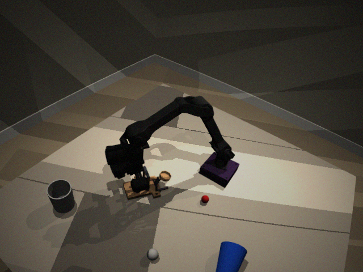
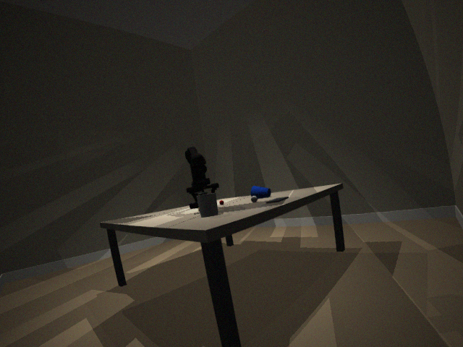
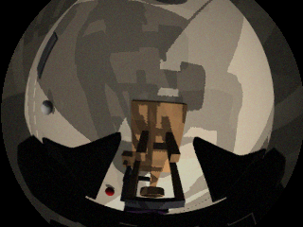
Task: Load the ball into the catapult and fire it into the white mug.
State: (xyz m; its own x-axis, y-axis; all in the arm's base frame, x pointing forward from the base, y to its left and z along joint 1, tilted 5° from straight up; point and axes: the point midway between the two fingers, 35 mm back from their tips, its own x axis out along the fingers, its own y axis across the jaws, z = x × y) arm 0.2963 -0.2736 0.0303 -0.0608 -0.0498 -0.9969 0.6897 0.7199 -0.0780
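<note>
Right now the red ball is 28 cm to the left of my gripper tip, 10 cm behind it and 3 cm below it. Round my gripper tip: white mug (20 cm to the right, 20 cm ahead, 2 cm below); then wooden catapult (6 cm to the left, 4 cm behind); then flat dark slab (39 cm ahead, 14 cm to the left, 4 cm below).
</note>
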